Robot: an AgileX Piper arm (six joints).
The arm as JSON. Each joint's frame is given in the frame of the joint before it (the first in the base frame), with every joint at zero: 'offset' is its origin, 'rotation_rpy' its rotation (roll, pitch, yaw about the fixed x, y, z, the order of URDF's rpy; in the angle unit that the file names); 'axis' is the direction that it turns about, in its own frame. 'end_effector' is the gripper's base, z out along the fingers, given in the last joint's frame.
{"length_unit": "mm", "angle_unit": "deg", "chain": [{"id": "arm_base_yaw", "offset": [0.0, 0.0, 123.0], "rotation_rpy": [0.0, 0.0, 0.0], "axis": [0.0, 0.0, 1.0]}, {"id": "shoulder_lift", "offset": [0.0, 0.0, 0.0], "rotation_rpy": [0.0, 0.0, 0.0], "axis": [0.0, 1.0, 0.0]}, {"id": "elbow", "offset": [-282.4, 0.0, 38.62], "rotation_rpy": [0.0, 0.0, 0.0], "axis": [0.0, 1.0, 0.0]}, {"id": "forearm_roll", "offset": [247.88, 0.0, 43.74], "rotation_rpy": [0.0, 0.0, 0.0], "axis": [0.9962, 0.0, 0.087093]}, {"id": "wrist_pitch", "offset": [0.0, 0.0, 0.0], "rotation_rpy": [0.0, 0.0, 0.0], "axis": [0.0, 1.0, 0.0]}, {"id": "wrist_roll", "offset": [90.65, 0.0, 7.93], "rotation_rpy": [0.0, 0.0, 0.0], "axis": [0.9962, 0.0, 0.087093]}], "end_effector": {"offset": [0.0, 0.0, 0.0], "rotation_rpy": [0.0, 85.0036, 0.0]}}
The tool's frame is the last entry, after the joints.
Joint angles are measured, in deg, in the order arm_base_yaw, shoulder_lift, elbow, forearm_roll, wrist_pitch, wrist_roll. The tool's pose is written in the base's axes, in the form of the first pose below.
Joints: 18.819, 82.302, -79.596, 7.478, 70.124, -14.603
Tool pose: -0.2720, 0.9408, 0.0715, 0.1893, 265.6, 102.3, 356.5
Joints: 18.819, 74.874, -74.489, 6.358, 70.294, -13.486
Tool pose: -0.2645, 0.9396, 0.0647, 0.2075, 232.8, 89.4, 365.4
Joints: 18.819, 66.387, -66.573, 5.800, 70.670, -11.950
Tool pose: -0.2529, 0.9426, 0.0628, 0.2086, 193.8, 75.2, 359.4
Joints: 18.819, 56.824, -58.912, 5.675, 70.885, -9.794
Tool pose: -0.2354, 0.9439, 0.0669, 0.2218, 152.5, 61.0, 352.0
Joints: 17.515, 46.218, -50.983, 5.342, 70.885, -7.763
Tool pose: -0.2080, 0.9448, 0.0674, 0.2442, 111.8, 43.7, 338.5
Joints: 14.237, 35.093, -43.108, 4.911, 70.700, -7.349
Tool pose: -0.1774, 0.9431, 0.0594, 0.2749, 74.8, 26.6, 318.2
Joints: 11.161, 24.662, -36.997, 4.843, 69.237, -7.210
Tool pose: -0.1495, 0.9325, 0.0534, 0.3244, 46.0, 16.4, 300.3
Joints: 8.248, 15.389, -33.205, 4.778, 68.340, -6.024
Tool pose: -0.1153, 0.9176, 0.0490, 0.3772, 23.0, 10.4, 288.0
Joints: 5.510, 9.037, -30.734, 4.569, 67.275, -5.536
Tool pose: -0.0887, 0.9034, 0.0397, 0.4177, 9.6, 7.6, 278.8
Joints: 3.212, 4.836, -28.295, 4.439, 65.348, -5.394
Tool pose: -0.0683, 0.8912, 0.0302, 0.4474, 4.1, 6.6, 269.7
